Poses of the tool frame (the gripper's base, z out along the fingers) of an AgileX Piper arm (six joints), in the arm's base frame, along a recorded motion.
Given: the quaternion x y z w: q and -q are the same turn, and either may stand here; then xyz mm.
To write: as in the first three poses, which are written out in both.
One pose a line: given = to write
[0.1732, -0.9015, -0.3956, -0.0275, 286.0, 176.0, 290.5] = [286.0, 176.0, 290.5, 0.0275, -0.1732, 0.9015, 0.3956]
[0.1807, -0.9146, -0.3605, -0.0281, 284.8, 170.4, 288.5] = [284.8, 170.4, 288.5, 0.0281, -0.1807, 0.9146, 0.3605]
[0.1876, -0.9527, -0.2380, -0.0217, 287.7, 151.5, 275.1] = [287.7, 151.5, 275.1, 0.0217, -0.1876, 0.9527, 0.2380]
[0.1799, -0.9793, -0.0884, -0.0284, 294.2, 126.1, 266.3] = [294.2, 126.1, 266.3, 0.0284, -0.1799, 0.9793, 0.0884]
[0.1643, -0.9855, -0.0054, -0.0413, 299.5, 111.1, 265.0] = [299.5, 111.1, 265.0, 0.0413, -0.1643, 0.9855, 0.0054]
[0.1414, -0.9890, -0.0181, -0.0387, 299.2, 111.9, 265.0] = [299.2, 111.9, 265.0, 0.0387, -0.1414, 0.9890, 0.0181]
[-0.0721, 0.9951, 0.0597, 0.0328, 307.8, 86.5, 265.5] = [307.8, 86.5, 265.5, 0.0328, -0.0721, 0.9951, 0.0597]
